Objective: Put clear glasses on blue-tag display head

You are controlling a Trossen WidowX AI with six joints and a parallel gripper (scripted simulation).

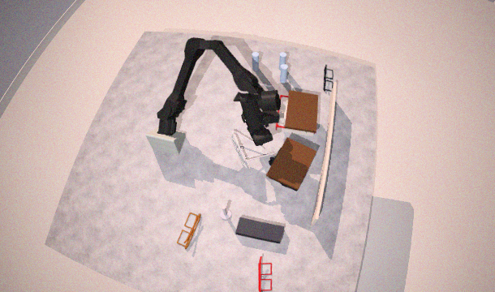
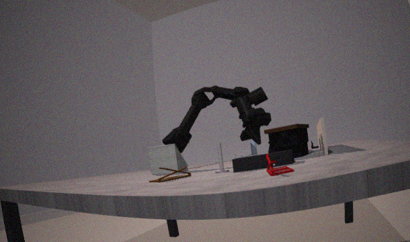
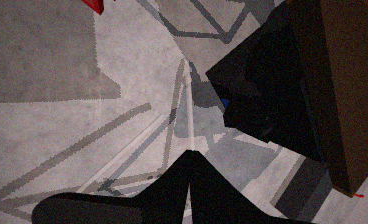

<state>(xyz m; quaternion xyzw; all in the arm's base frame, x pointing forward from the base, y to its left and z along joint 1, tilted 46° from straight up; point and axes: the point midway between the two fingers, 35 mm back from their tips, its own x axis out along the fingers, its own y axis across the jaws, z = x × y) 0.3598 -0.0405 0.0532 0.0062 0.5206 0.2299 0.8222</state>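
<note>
Right now my gripper tip is 9 cm past the post, 26 cm to the left of it and 4 cm above it. Round my gripper tip: pale panel (25 cm ahead, 3 cm to the left, 1 cm below); then black box (4 cm ahead, 31 cm to the right, 5 cm below).
</note>
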